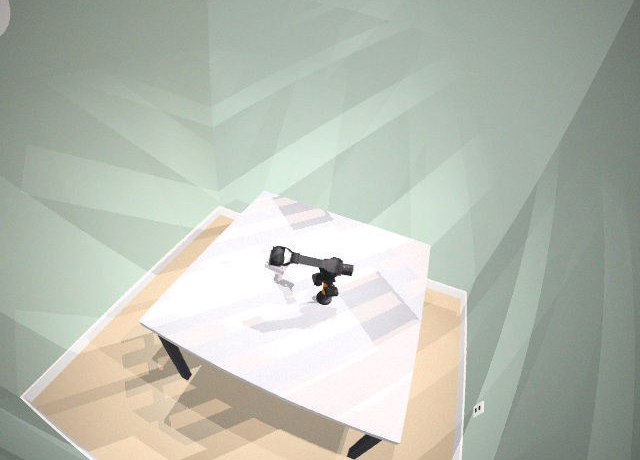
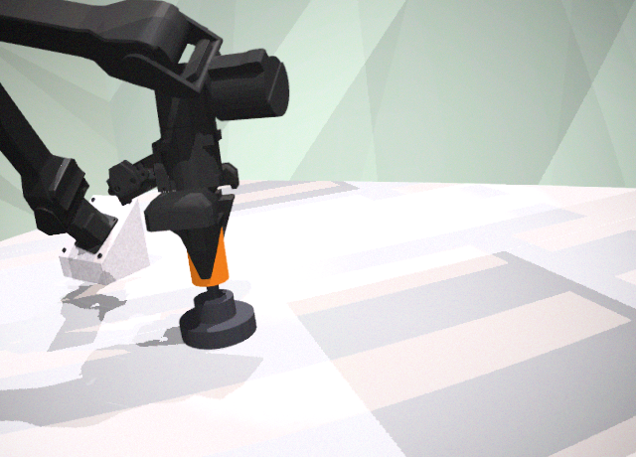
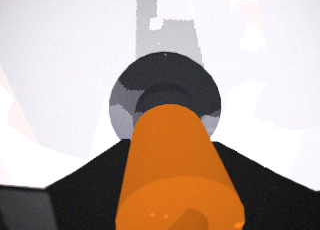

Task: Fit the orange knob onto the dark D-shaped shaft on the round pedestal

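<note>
My gripper tip is now 2 cm below the orange knob. Also, from my gripper tip: dark round pedestal: 4 cm below.
</note>
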